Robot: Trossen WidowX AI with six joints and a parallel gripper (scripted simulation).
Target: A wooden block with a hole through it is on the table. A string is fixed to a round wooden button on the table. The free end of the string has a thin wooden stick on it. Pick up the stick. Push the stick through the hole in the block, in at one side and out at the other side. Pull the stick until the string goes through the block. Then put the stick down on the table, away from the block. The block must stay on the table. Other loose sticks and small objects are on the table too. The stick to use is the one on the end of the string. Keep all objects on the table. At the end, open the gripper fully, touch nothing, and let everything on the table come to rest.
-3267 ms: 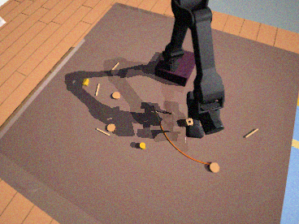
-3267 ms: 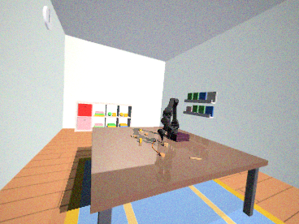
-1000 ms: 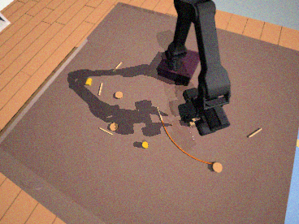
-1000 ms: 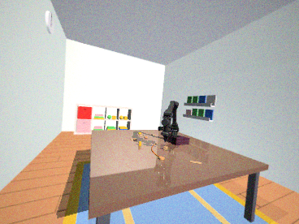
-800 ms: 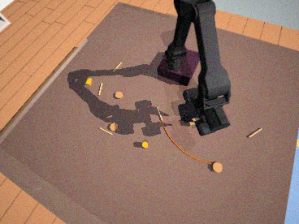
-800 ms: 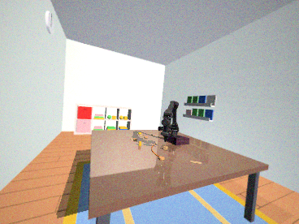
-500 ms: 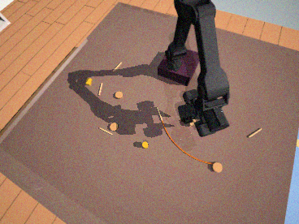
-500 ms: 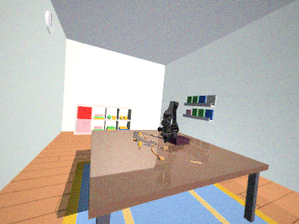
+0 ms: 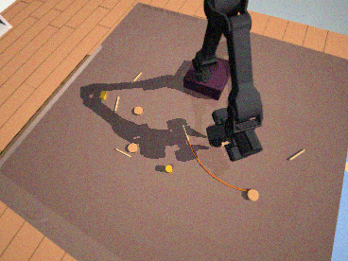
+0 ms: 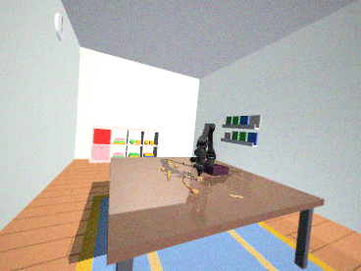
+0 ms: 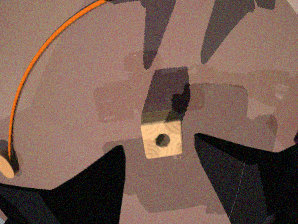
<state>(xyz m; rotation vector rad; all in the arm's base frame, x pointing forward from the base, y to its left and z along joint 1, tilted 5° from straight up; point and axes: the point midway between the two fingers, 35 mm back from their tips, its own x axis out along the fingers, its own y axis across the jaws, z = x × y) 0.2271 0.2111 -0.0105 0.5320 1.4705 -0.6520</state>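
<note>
Right now the small wooden block is 3 cm below my gripper tip. Also, from my gripper tip: yellow cylinder: 20 cm ahead, 13 cm to the right, 2 cm below; thin wooden stick: 4 cm ahead, 15 cm to the right, 4 cm below; yellow cube: 6 cm ahead, 60 cm to the right, 4 cm below.
</note>
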